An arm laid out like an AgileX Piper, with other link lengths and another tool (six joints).
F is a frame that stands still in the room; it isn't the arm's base.
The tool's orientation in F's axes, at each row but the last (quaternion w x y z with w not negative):
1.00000, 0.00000, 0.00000, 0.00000
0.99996, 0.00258, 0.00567, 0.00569
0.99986, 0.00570, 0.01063, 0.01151
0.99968, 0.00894, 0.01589, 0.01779
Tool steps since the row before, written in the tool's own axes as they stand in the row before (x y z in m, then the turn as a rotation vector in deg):
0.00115, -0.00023, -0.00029, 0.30, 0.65, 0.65
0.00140, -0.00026, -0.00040, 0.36, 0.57, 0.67
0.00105, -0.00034, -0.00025, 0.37, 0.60, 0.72
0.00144, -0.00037, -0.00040, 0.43, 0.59, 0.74
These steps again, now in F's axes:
0.00115, -0.00023, -0.00029, 0.30, 0.65, 0.65
0.00140, -0.00024, -0.00042, 0.36, 0.57, 0.67
0.00105, -0.00031, -0.00028, 0.37, 0.60, 0.72
0.00144, -0.00031, -0.00045, 0.43, 0.59, 0.74

